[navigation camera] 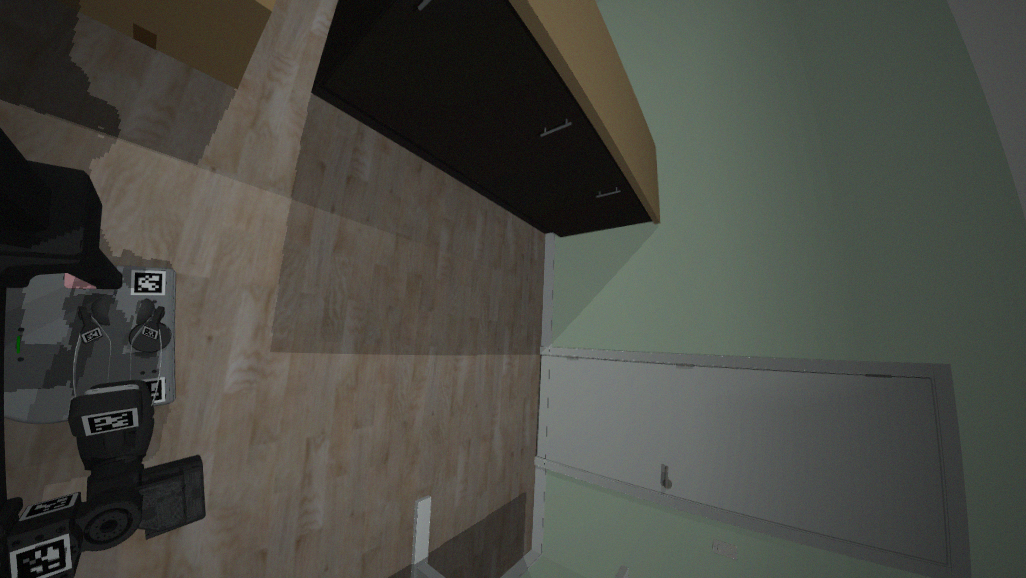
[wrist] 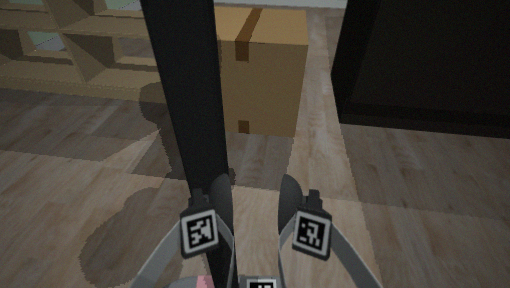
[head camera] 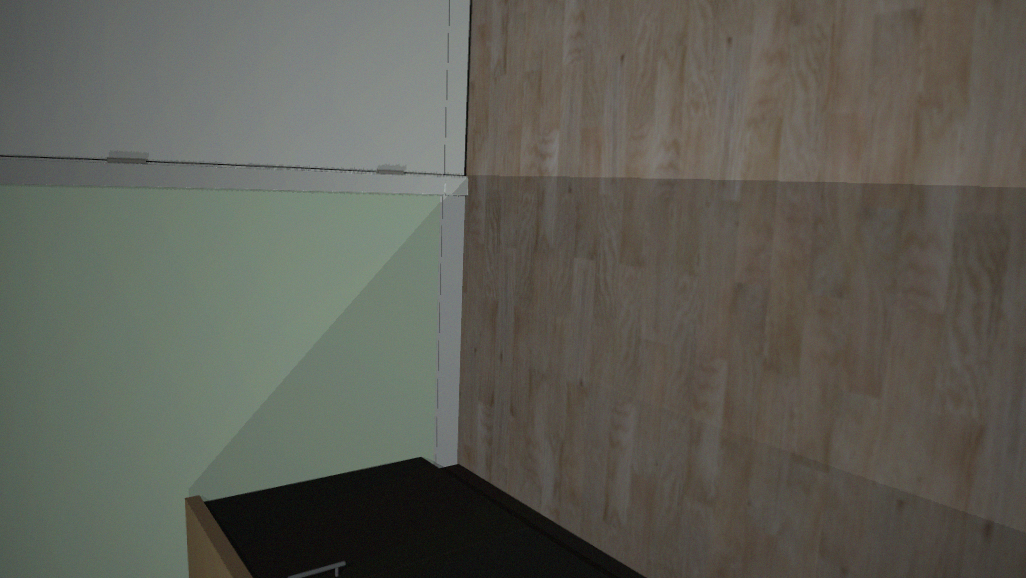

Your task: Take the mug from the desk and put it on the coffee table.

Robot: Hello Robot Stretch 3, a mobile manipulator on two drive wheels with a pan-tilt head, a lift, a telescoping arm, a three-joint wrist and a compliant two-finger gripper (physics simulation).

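Places are measured from the robot's base along level axes (x ahead, y left, z up), in metres.
Pixels of known places: gripper, fingertip midpoint: (navigation camera: 125,300).
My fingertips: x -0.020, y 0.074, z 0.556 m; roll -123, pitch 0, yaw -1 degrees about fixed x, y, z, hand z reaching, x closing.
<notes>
Behind a point stands the place of what it marks.
My gripper (navigation camera: 120,321) (wrist: 255,193) @(y 0.074, x -0.020, z 0.557 m) is open, with a gap between its two dark fingertips and no object in it. In the navigation camera view it hangs over my own grey base (navigation camera: 43,391) @(y -0.099, x -0.158, z 0.160 m); in the wrist view floor shows between the fingers. The mug does not show in the head, navigation or wrist view. I cannot make out the desk or the coffee table in these views.
A long dark cabinet with a light wood top (head camera: 344,516) @(y 0.626, x 1.886, z 0.553 m) (navigation camera: 459,93) @(y 0.809, x 0.704, z 0.529 m) (wrist: 430,60) stands along the green wall. A grey door (head camera: 215,71) @(y -0.594, x 1.989, z 0.805 m) (navigation camera: 753,423) @(y -0.635, x 1.981, z 1.356 m) is beside it. A cardboard box (navigation camera: 193,43) @(y 0.825, x 0.042, z 0.118 m) (wrist: 265,87), my black mast (wrist: 187,90) and a wooden shelf unit (wrist: 110,25) also show.
</notes>
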